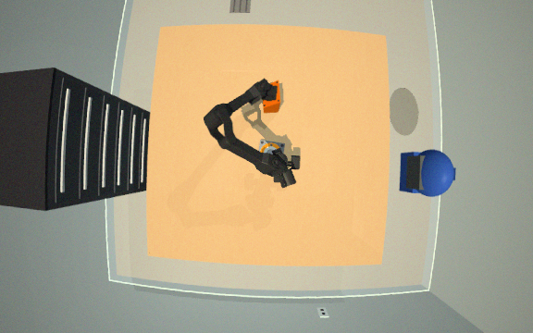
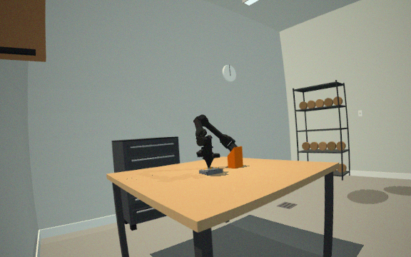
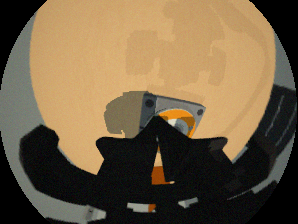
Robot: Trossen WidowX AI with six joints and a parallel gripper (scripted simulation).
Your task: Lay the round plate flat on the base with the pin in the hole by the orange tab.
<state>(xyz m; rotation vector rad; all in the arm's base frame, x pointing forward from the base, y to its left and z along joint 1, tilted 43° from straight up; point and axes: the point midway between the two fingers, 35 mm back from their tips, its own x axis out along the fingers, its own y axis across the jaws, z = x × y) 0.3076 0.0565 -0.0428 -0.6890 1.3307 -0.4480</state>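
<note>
Now: gripper tip 3 cm past the round plate, 2 cm to the left of it and 1 cm above it. Round my gripper tip: base 4 cm behind, 4 cm to the right, 2 cm below.
</note>
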